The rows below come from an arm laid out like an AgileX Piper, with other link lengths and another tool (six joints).
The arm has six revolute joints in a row. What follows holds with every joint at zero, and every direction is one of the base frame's.
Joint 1 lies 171.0 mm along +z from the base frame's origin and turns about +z.
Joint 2 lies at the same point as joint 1 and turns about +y.
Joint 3 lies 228.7 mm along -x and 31.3 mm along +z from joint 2 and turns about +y.
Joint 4 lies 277.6 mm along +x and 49.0 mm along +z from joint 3 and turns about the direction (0.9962, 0, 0.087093).
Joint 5 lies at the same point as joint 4 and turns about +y.
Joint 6 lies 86.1 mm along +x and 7.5 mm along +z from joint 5 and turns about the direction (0.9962, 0, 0.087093).
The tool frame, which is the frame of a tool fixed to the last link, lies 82.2 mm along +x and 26.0 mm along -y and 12.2 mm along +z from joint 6; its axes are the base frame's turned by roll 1.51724, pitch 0.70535 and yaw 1.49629 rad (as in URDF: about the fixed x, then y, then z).
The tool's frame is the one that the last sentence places.
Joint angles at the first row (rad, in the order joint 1, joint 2, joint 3, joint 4, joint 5, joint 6):
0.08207 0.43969 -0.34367 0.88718 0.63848 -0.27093
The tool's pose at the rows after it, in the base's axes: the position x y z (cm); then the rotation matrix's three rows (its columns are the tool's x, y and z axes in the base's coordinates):
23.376 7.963 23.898; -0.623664 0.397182 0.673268; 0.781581 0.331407 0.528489; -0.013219 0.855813 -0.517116
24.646 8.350 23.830; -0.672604 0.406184 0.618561; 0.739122 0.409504 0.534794; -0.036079 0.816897 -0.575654
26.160 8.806 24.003; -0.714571 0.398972 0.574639; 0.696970 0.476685 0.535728; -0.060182 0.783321 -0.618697
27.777 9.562 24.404; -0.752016 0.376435 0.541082; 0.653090 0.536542 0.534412; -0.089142 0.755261 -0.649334
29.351 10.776 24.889; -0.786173 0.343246 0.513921; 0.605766 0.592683 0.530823; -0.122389 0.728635 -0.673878
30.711 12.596 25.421; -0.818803 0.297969 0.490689; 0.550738 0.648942 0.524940; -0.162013 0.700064 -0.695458
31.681 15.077 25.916; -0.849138 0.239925 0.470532; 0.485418 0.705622 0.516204; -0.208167 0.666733 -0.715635
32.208 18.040 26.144; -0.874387 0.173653 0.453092; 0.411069 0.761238 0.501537; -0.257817 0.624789 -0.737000
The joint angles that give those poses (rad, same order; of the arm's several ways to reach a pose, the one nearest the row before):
0.08205 0.57266 -0.42513 0.86273 0.69908 -0.33363
0.08457 0.70254 -0.50958 0.84134 0.73972 -0.39081
0.09648 0.82526 -0.59962 0.81498 0.76431 -0.43428
0.12510 0.93683 -0.69319 0.78020 0.77360 -0.45887
0.17353 1.03857 -0.78793 0.73159 0.77056 -0.45991
0.24405 1.13093 -0.88274 0.66385 0.75922 -0.43657
0.33618 1.21508 -0.97471 0.57413 0.74273 -0.38972
0.44216 1.29633 -1.06064 0.46333 0.72510 -0.32413

